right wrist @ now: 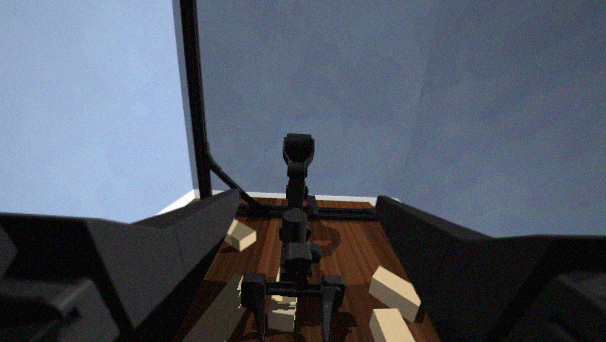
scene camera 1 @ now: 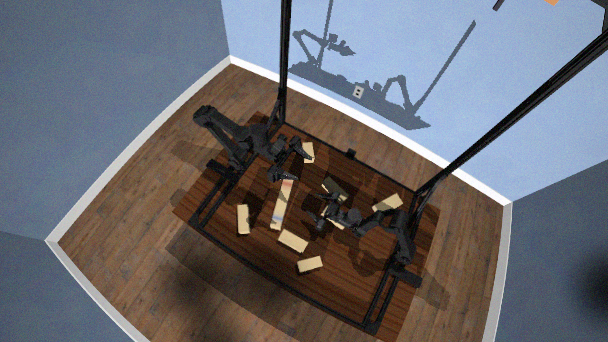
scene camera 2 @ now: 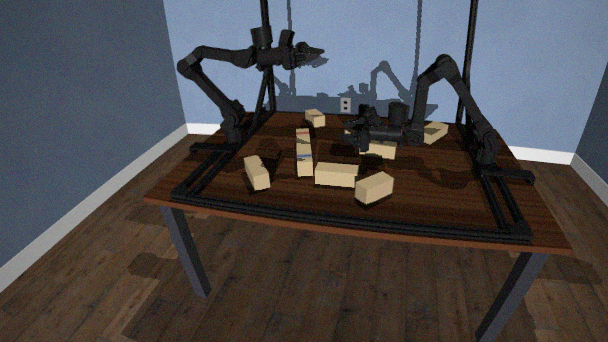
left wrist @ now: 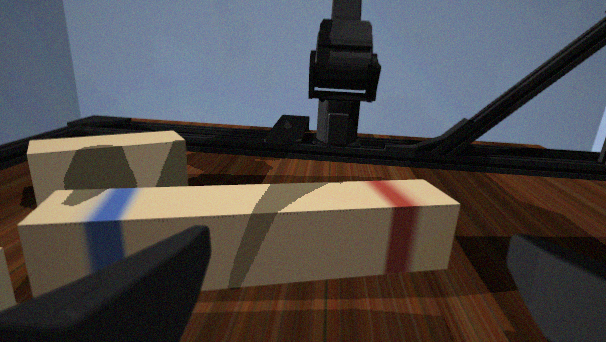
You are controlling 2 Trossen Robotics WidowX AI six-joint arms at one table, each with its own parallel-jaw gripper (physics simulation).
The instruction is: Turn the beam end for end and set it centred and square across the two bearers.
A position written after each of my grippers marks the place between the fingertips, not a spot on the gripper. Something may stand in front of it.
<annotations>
My left gripper (scene camera 2: 340,129) is open and holds nothing. Also in view: a beam (left wrist: 261,234). My right gripper (scene camera 2: 321,53) is open, holding nothing.
</annotations>
